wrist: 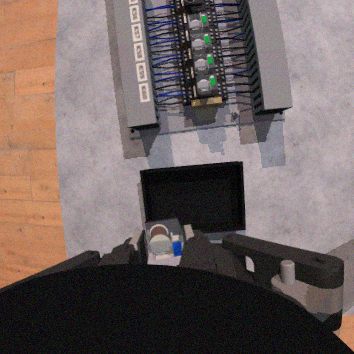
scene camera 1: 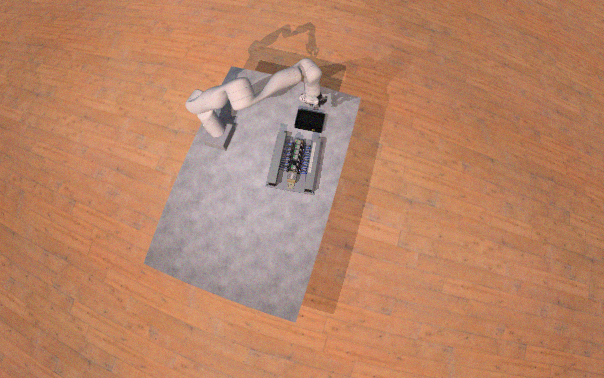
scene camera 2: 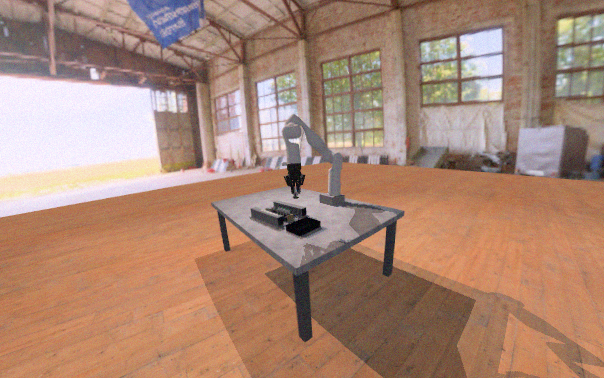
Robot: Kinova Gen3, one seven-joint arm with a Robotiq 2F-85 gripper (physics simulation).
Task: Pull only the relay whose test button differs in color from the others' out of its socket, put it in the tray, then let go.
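Places are measured from the arm's base along level axes (x ahead, y left, z up), in centimetres.
Pixels of known places: gripper, fingertip midpoint: [wrist: 164,239] [scene camera 1: 315,106] [scene camera 2: 296,194]; arm's base, link origin: [scene camera 1: 217,130] [scene camera 2: 333,194].
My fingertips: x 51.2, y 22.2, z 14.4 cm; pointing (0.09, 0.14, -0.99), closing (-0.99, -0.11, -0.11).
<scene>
Ahead of a thing's pixels: the offset from my fingertips to its top centre. "spot": to the spot under its first point. Level surfaces: height alone.
My gripper [scene camera 1: 315,104] [scene camera 2: 296,195] [wrist: 164,239] is shut on a clear relay with a blue test button {dz +1.9, dx +0.1, dy +0.0 cm} [wrist: 161,244]. It holds the relay in the air, clear of the sockets and well above the table. The black tray {spot: dz -20.1, dx -3.1, dy +2.2 cm} [scene camera 1: 309,120] [scene camera 2: 303,226] [wrist: 195,195] lies on the table; its inside looks empty where it shows. In the wrist view the held relay overlaps the tray's near left corner. Relays with green test buttons {dz -13.5, dx -3.8, dy -19.2 cm} [wrist: 201,64] sit in the socket row beyond the tray. A dark spot in the row shows at the wrist view's top edge.
Two grey wire ducts {dz -14.2, dx +6.8, dy -25.4 cm} [wrist: 134,75] {dz -14.2, dx -12.5, dy -27.8 cm} [wrist: 268,65] flank the socket row, with blue and black wires between. A tan end clamp {dz -16.4, dx -4.4, dy -14.3 cm} [wrist: 206,102] closes the row on the tray side. The arm's base [scene camera 2: 332,199] stands on the grey table {dz -20.5 cm} [scene camera 1: 235,220].
</scene>
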